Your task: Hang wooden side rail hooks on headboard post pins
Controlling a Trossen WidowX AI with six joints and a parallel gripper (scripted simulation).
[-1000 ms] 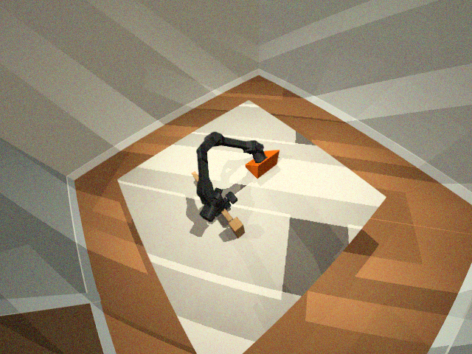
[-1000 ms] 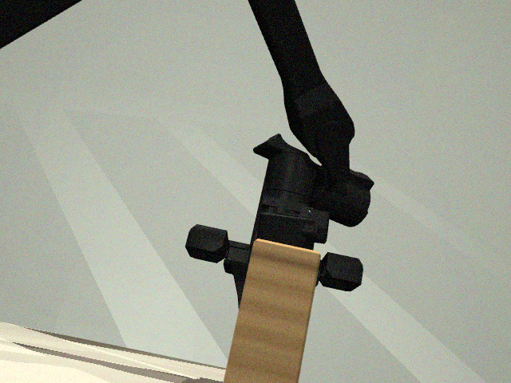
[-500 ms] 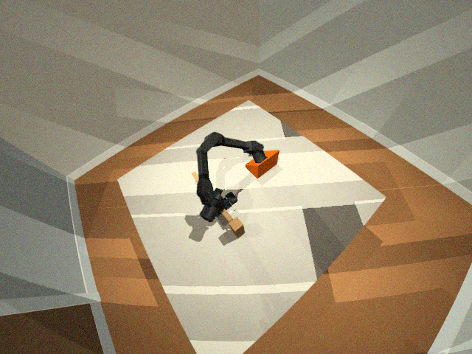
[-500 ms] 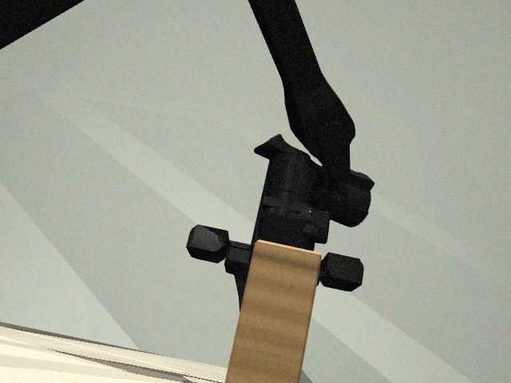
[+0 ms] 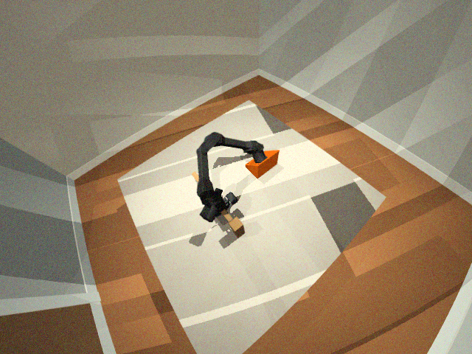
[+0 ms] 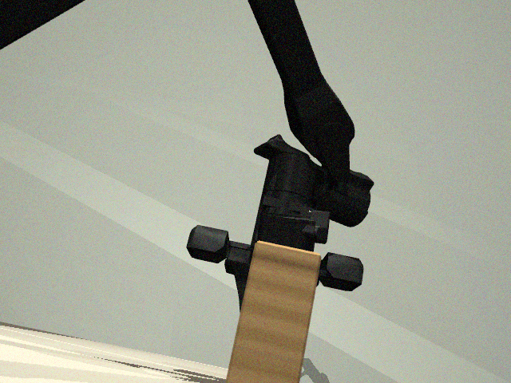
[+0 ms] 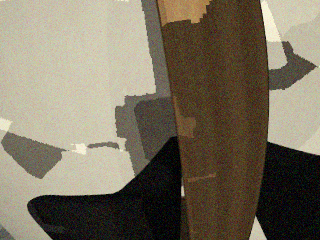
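Right now my gripper tip is 13 cm to the right of the headboard post, 4 cm below it and 1 cm short of it.
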